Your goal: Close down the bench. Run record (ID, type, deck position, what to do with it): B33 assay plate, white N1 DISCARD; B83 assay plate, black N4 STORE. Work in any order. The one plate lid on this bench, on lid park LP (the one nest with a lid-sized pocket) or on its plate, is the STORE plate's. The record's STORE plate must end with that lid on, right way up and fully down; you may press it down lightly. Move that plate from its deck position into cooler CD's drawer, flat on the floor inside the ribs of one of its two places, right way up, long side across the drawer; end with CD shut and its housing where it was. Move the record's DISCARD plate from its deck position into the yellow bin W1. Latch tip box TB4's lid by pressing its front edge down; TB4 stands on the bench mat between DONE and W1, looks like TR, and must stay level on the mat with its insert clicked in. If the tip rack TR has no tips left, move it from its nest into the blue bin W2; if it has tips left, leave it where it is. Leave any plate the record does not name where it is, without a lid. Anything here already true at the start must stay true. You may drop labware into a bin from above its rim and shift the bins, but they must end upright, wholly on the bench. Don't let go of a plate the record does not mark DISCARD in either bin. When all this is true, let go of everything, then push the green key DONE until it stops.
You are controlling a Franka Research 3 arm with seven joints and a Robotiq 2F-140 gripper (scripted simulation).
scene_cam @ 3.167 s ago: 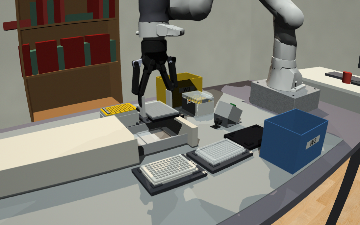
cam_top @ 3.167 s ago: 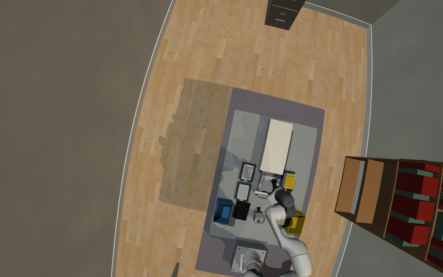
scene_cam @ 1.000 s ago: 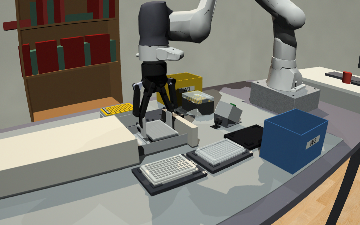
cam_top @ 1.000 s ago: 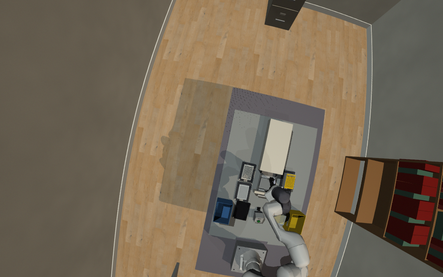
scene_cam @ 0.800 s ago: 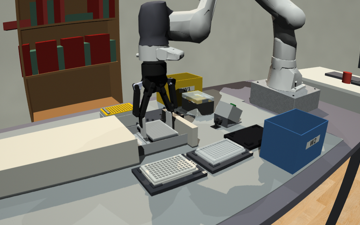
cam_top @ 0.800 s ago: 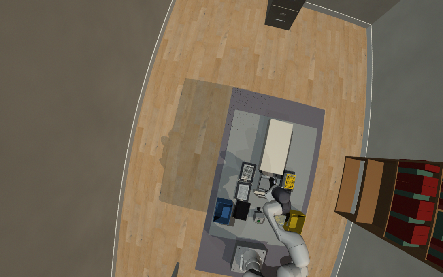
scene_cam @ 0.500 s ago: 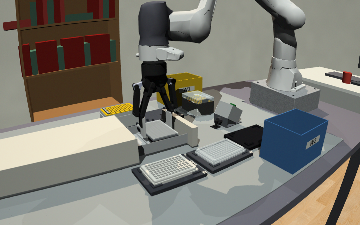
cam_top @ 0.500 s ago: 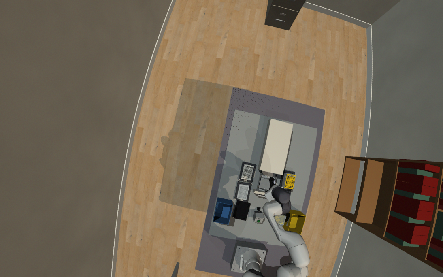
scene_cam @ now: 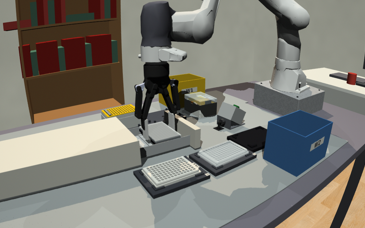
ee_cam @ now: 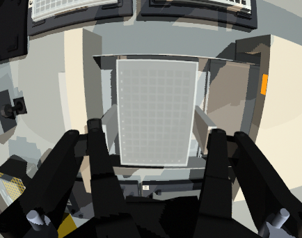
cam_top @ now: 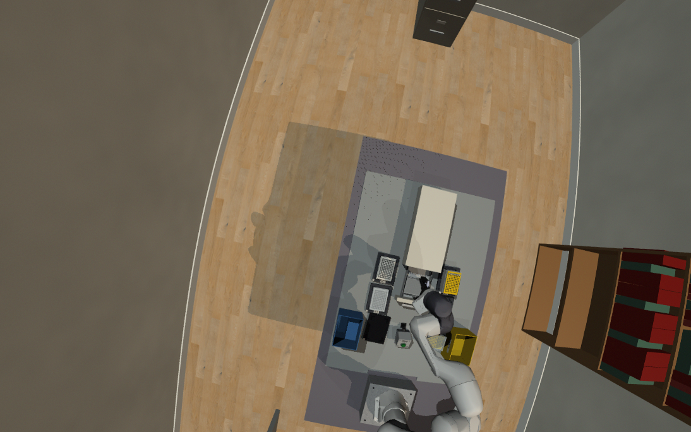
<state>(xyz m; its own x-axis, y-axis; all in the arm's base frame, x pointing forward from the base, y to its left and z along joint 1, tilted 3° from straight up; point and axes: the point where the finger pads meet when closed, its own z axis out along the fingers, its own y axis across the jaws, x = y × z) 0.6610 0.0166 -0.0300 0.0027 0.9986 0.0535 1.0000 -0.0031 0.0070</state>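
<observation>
The clear plate lid is 10 mm below my hand. From my hand the other things lie so: cooler CD 180 mm ahead, 30 mm below; then black plate 20 mm below; then cooler drawer 40 mm ahead, 30 mm below.
</observation>
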